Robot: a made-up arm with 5 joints.
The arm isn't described. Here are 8 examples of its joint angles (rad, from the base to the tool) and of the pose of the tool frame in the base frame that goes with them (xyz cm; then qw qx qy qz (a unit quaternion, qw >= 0)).
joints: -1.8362 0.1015 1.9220 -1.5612 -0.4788
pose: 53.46 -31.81 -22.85 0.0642 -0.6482 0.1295 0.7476
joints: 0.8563 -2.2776 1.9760 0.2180 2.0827
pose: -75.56 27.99 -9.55 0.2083 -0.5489 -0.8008 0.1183
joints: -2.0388 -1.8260 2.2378 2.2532 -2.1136
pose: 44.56 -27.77 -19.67 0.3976 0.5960 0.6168 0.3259
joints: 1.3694 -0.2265 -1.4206 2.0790 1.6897
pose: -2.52 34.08 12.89 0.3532 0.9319 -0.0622 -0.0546
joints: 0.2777 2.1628 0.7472 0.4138 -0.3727
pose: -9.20 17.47 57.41 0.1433 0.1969 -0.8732 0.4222
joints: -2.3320 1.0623 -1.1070 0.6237 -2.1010
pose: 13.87 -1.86 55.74 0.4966 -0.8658 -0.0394 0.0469
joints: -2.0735 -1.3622 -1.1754 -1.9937 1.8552
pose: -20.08 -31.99 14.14 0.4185 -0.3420 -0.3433 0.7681
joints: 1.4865 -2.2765 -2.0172 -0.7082 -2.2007
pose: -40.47 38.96 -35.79 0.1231 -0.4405 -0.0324 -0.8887
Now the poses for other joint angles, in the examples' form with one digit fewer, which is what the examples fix.
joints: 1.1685 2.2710 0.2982 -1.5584 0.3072
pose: 15.1 12.9 27.2 0.449 0.872 -0.055 0.187
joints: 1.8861 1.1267 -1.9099 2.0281 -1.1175
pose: -31.9 -8.3 41.0 0.049 -0.275 -0.336 0.899
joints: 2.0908 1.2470 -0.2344 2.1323 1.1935
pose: -39.1 7.9 24.6 0.030 -0.497 -0.678 0.541
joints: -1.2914 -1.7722 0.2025 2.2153 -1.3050
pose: 29.3 4.6 -15.4 0.352 0.721 -0.524 -0.286
